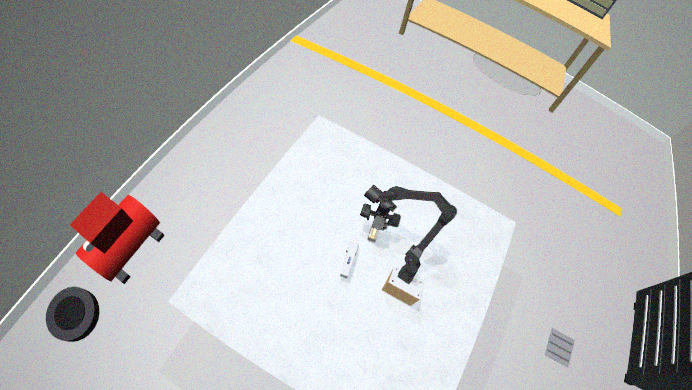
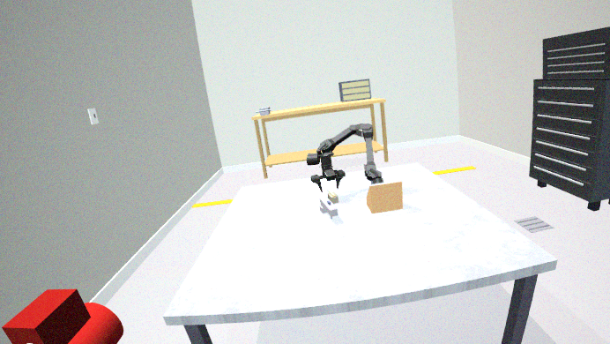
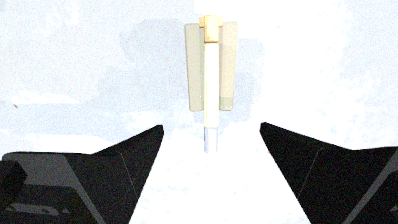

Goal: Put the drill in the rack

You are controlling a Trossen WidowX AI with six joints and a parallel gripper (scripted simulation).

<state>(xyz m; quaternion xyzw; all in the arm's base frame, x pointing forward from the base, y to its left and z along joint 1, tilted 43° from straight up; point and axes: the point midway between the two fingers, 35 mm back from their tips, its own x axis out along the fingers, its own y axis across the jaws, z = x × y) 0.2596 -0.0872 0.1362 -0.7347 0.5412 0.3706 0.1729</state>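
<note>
Now: the rack block 50 mm to the left of my gripper tip, 30 mm below it and 20 mm behind it. Round my gripper tip: grey fixture: 230 mm to the left, 10 mm behind; then dark blue piece: 250 mm to the left, 20 mm behind.
</note>
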